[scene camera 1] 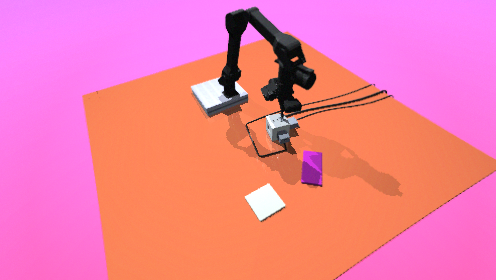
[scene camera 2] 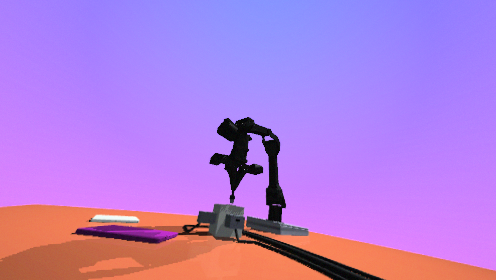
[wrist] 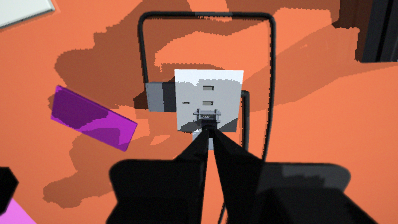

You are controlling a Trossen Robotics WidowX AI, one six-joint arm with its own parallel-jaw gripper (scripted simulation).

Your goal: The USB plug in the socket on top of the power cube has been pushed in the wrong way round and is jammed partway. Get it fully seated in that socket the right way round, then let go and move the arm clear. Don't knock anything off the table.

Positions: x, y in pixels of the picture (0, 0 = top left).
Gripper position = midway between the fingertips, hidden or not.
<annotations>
My gripper [scene camera 2: 233, 190] carries a dark USB plug.
</annotations>
